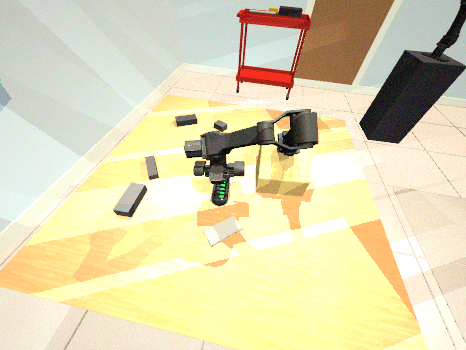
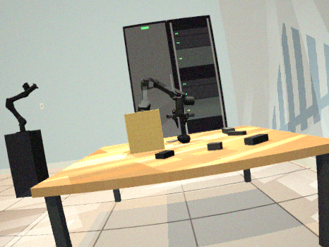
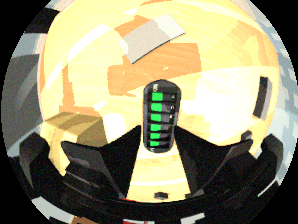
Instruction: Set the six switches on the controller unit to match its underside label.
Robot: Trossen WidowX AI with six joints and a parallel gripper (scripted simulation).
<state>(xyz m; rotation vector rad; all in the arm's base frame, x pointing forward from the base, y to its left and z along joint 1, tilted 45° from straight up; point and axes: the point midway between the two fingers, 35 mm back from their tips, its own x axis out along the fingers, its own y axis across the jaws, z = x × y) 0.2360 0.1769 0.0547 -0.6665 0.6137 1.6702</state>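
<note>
My gripper tip is 150 mm to the right of the pale flat plate, 90 mm above it and 40 mm past it. Also, from my gripper tip: slim grey module 360 mm ahead, 100 mm to the right, 80 mm below.
</note>
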